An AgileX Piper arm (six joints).
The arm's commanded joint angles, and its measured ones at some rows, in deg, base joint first. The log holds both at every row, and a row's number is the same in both.
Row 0, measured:
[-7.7 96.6 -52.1 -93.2 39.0 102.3]
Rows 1 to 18, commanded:
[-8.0 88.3 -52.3 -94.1 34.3 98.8]
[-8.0 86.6 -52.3 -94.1 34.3 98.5]
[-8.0 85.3 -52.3 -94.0 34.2 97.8]
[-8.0 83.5 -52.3 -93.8 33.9 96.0]
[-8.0 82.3 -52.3 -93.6 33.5 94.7]
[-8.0 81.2 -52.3 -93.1 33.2 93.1]
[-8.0 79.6 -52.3 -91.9 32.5 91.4]
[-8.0 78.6 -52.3 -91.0 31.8 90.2]
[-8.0 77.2 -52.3 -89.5 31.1 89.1]
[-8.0 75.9 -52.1 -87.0 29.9 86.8]
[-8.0 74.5 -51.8 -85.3 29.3 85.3]
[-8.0 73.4 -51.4 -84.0 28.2 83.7]
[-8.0 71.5 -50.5 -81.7 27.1 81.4]
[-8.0 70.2 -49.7 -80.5 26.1 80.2]
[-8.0 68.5 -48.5 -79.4 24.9 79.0]
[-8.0 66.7 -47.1 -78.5 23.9 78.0]
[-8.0 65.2 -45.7 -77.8 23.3 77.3]
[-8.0 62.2 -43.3 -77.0 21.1 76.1]
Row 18, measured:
[-7.7 69.4 -48.8 -80.7 25.9 81.0]
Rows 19 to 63, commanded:
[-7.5 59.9 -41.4 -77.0 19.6 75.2]
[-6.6 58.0 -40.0 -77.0 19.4 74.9]
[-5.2 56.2 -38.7 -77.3 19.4 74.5]
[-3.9 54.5 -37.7 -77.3 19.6 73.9]
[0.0 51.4 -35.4 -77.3 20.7 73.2]
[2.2 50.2 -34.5 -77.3 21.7 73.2]
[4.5 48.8 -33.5 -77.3 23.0 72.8]
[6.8 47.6 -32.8 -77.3 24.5 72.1]
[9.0 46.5 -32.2 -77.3 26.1 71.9]
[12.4 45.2 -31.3 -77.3 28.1 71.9]
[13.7 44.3 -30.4 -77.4 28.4 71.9]
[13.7 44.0 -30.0 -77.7 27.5 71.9]
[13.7 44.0 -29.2 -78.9 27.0 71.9]
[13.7 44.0 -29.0 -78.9 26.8 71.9]
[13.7 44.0 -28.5 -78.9 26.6 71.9]
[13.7 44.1 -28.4 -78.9 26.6 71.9]
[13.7 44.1 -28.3 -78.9 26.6 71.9]
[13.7 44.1 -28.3 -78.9 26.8 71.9]
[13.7 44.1 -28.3 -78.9 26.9 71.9]
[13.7 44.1 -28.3 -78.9 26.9 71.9]
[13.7 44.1 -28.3 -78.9 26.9 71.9]
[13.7 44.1 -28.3 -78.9 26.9 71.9]
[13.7 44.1 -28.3 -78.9 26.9 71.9]
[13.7 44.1 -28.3 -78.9 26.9 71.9]
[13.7 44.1 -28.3 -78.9 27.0 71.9]
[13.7 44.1 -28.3 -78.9 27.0 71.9]
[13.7 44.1 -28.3 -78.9 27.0 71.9]
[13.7 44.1 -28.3 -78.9 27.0 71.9]
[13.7 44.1 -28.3 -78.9 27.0 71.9]
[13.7 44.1 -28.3 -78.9 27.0 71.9]
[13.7 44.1 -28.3 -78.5 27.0 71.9]
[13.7 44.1 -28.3 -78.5 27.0 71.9]
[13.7 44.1 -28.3 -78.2 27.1 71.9]
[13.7 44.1 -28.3 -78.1 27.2 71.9]
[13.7 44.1 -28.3 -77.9 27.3 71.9]
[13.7 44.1 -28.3 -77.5 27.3 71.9]
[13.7 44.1 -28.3 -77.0 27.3 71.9]
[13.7 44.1 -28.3 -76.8 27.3 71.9]
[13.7 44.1 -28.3 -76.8 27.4 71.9]
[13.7 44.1 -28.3 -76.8 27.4 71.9]
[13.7 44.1 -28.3 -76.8 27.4 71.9]
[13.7 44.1 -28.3 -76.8 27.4 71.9]
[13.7 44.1 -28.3 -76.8 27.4 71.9]
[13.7 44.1 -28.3 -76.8 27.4 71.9]
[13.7 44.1 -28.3 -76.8 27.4 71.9]
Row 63, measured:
[13.6 44.4 -28.6 -76.9 27.0 72.3]
